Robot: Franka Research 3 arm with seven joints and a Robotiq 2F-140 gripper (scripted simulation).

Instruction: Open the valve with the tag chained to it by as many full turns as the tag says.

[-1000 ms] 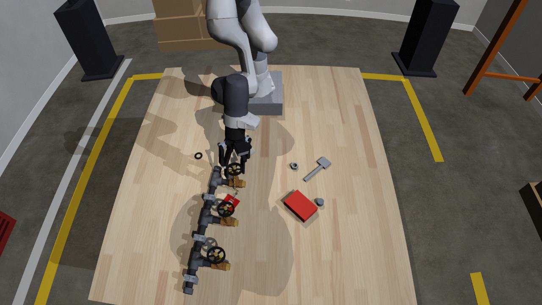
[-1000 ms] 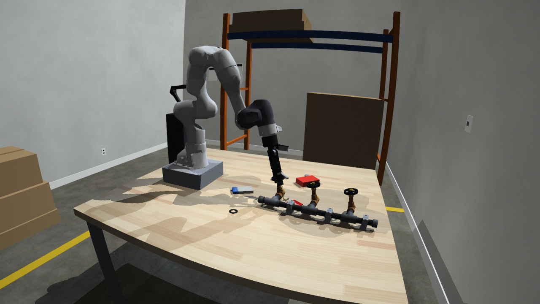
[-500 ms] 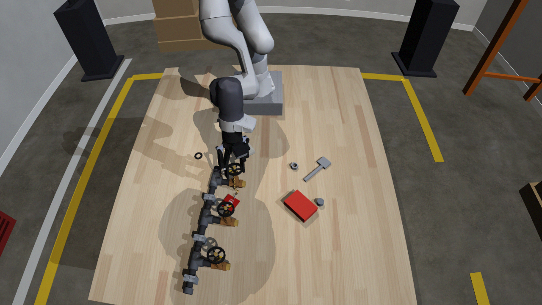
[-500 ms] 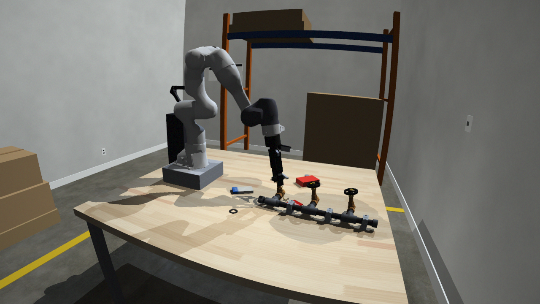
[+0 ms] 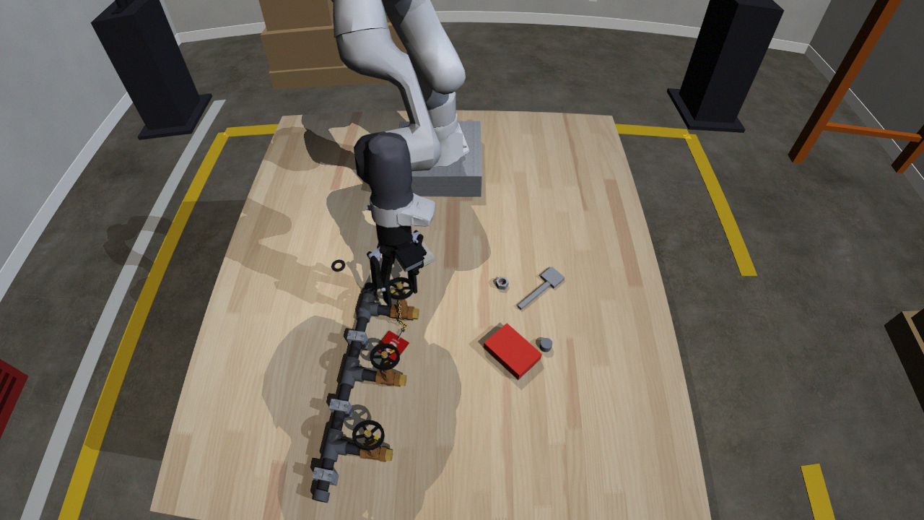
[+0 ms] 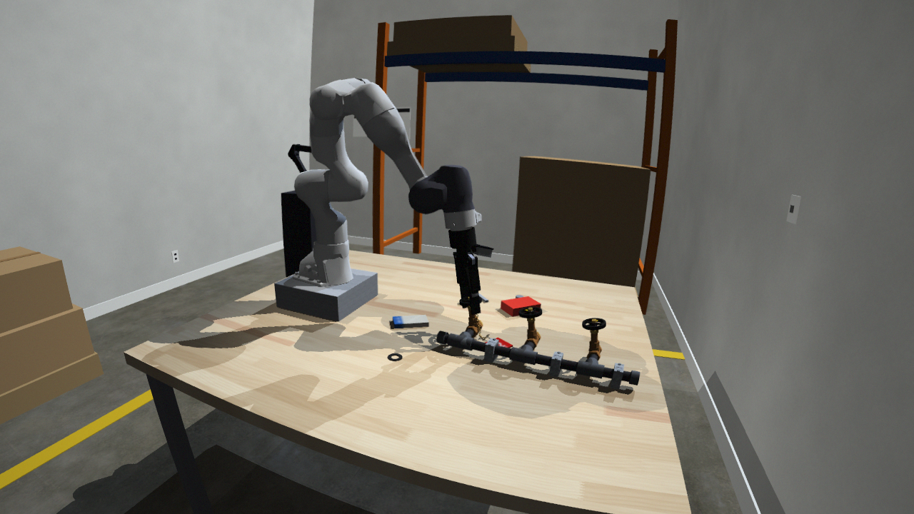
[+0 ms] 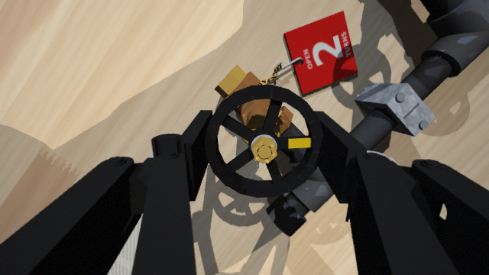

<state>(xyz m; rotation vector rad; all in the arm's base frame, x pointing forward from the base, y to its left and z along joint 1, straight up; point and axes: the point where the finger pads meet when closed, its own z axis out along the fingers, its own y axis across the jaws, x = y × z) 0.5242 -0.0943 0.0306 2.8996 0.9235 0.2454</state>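
My gripper is now 11 cm above the red tag, 9 cm short of it and 2 cm to the left of it. Round my hand: blue-and-white box 20 cm behind, 11 cm below, 3 cm to the left; nut 26 cm to the left, 11 cm below, 8 cm behind; black washer 20 cm to the right, 16 cm behind, 12 cm below.
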